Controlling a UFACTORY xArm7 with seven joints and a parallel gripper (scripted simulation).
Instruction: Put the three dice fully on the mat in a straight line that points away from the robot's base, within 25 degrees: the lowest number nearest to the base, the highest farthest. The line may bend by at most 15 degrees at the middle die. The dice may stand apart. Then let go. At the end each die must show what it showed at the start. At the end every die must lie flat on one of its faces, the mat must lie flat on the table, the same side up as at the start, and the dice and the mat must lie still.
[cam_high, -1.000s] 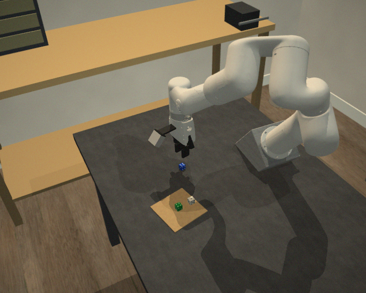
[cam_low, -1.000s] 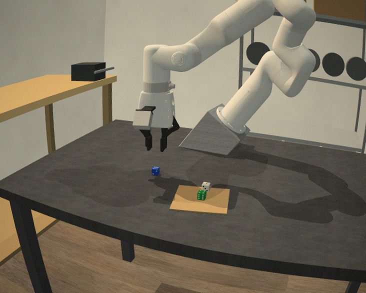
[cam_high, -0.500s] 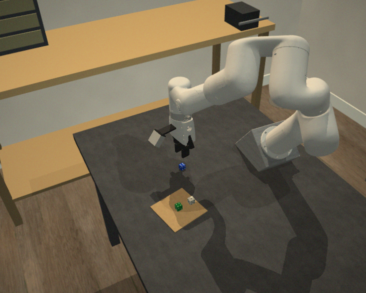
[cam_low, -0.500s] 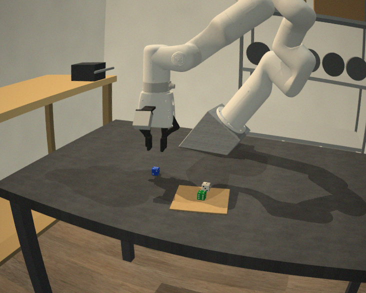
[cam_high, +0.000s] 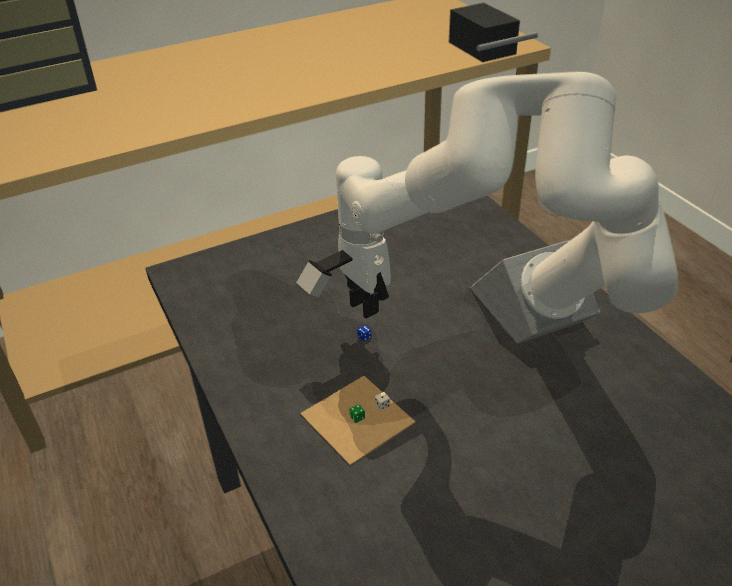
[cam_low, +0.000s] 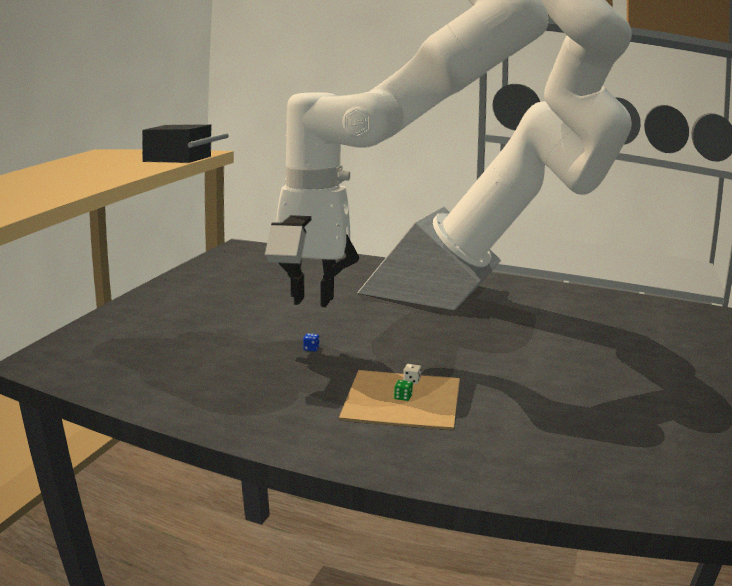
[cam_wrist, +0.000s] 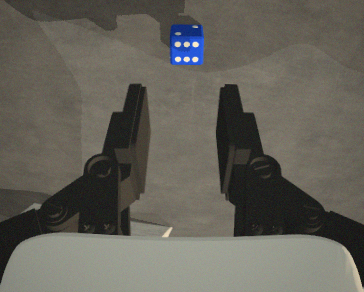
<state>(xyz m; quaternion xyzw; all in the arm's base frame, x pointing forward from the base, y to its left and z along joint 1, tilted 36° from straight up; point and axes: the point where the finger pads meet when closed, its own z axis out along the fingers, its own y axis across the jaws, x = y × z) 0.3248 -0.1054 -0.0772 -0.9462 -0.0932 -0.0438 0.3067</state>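
Now: hand 8 cm above the blue die. Round my hand: green die: 10 cm ahead, 18 cm to the left, 8 cm below; white die: 5 cm ahead, 17 cm to the left, 8 cm below; tan square mat: 10 cm ahead, 18 cm to the left, 9 cm below.
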